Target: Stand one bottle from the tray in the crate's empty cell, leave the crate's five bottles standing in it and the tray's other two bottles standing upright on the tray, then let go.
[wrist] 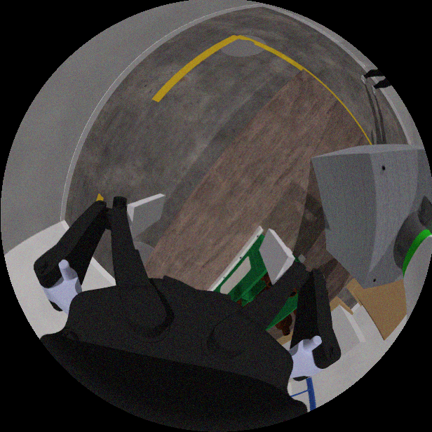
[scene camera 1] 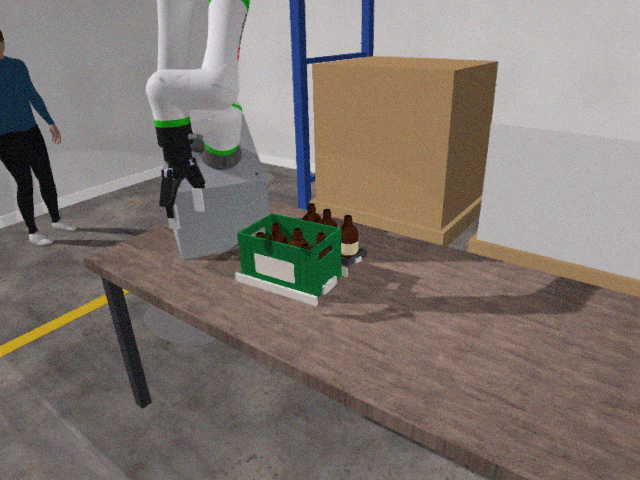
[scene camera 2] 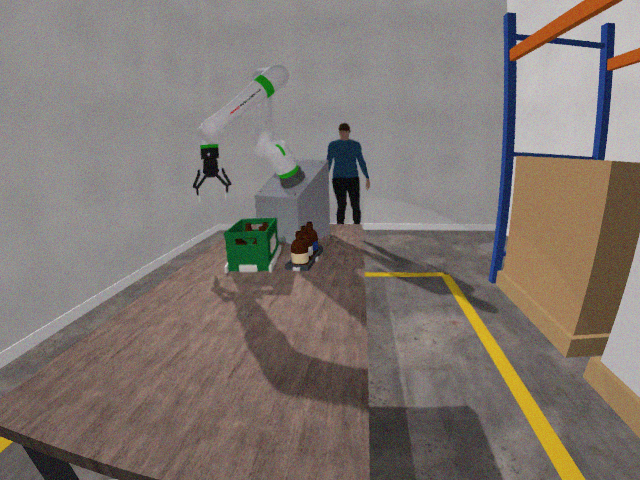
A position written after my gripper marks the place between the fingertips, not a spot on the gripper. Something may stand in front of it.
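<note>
My gripper [scene camera 1: 188, 219] is visible, and the wrist view shows my gripper as well [wrist: 213, 223].
</note>
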